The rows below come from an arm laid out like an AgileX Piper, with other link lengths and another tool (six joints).
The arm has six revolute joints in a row. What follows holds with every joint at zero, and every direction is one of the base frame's. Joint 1 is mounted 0.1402 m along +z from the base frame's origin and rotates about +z. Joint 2 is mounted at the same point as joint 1 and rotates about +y. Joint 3 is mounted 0.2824 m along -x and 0.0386 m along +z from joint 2 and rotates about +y. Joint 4 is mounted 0.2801 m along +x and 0.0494 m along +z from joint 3 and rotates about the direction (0.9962, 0, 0.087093). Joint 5 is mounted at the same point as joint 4 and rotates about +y. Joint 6 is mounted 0.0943 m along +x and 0.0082 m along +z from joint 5 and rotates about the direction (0.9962, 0, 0.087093). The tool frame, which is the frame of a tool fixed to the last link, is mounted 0.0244 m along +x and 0.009 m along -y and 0.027 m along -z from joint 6; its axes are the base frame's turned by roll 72.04, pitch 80.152 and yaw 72.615 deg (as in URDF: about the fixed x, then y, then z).
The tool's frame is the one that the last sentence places.
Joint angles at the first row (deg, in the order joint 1, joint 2, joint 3, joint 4, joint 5, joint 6):
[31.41, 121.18, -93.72, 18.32, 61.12, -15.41]
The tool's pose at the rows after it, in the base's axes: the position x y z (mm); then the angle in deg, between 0 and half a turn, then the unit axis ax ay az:
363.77 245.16 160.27 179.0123 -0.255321 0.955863 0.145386
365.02 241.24 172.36 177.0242 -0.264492 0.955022 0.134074
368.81 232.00 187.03 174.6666 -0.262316 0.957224 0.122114
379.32 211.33 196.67 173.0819 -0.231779 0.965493 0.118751
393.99 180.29 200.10 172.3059 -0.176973 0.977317 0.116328
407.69 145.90 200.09 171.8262 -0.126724 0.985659 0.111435
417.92 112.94 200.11 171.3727 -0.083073 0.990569 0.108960
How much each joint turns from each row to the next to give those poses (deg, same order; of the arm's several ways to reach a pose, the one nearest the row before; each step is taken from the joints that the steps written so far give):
[0.00, -0.27, 0.00, -0.39, 0.00, 0.00]
[0.00, -1.65, 0.00, -2.00, 0.00, 0.00]
[-0.76, -1.99, 0.00, -2.17, 0.00, 0.64]
[-2.93, -1.28, 0.00, -0.74, 0.00, 1.15]
[-4.58, -0.45, 0.00, -0.33, 0.00, 2.06]
[-4.87, 0.00, 0.00, -0.38, 0.00, 1.15]
[-4.60, 0.00, 0.00, 0.00, 0.00, 0.47]

